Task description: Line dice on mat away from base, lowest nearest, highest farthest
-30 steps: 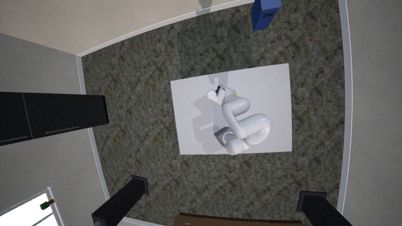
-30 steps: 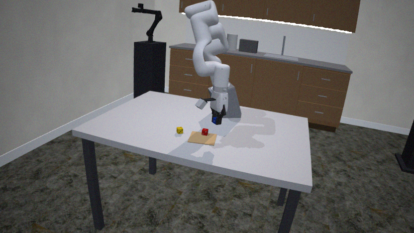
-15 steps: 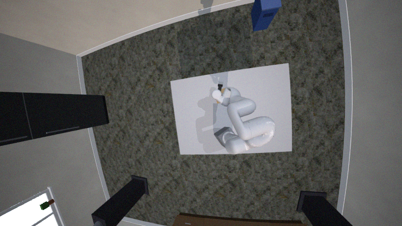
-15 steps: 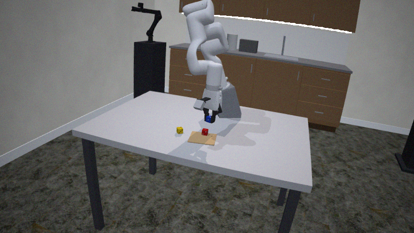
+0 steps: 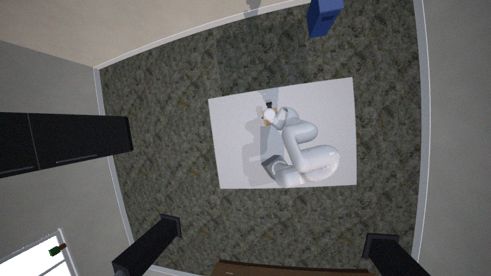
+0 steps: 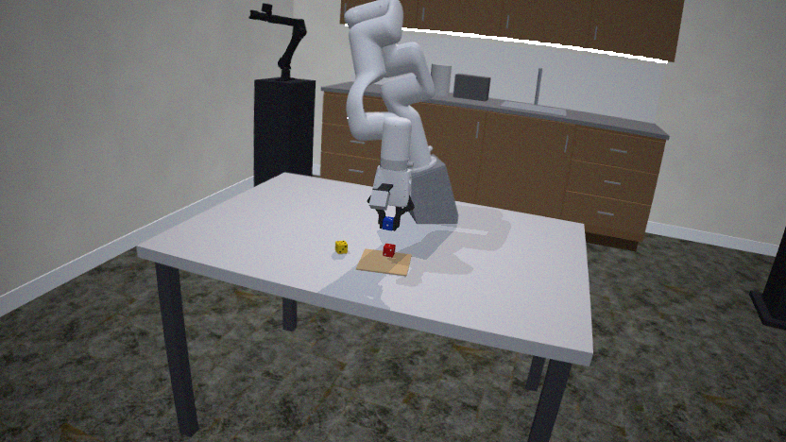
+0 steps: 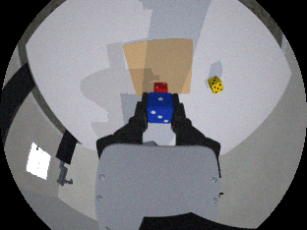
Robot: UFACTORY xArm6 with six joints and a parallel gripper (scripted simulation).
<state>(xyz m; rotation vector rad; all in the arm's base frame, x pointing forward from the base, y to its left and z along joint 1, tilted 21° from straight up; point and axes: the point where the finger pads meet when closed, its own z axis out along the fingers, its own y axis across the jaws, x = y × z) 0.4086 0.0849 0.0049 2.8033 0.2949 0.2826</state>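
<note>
Right now my hand is 120 mm above the tan mat. Round my hand: red die (40 mm behind, 10 mm to the right, 110 mm below); yellow die (10 mm ahead, 140 mm to the right, 110 mm below); blue die (10 mm below).
</note>
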